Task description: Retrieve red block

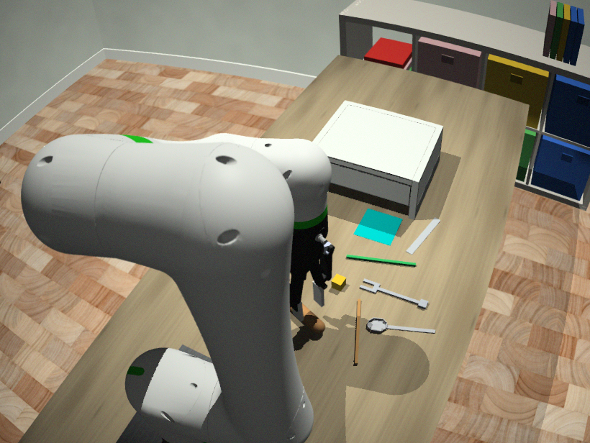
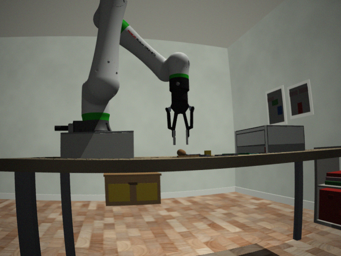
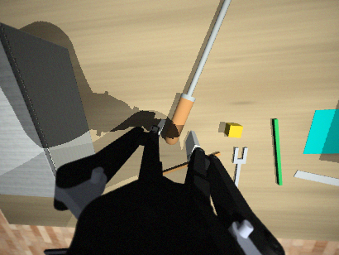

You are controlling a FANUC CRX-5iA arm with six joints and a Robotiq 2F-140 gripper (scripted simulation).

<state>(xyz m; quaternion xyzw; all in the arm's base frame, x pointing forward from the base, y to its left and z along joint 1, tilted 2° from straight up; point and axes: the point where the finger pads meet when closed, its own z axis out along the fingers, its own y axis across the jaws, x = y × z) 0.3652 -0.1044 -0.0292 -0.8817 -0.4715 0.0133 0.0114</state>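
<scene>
The wooden stick lies 11 cm to the right of my hand and 8 cm below it. Also, from my hand: hook tool 11 cm ahead, 10 cm to the left, 7 cm below; then grey spoon-like tool 3 cm ahead, 18 cm to the right, 8 cm below; then yellow cube 12 cm ahead, 4 cm to the right, 7 cm below.
</scene>
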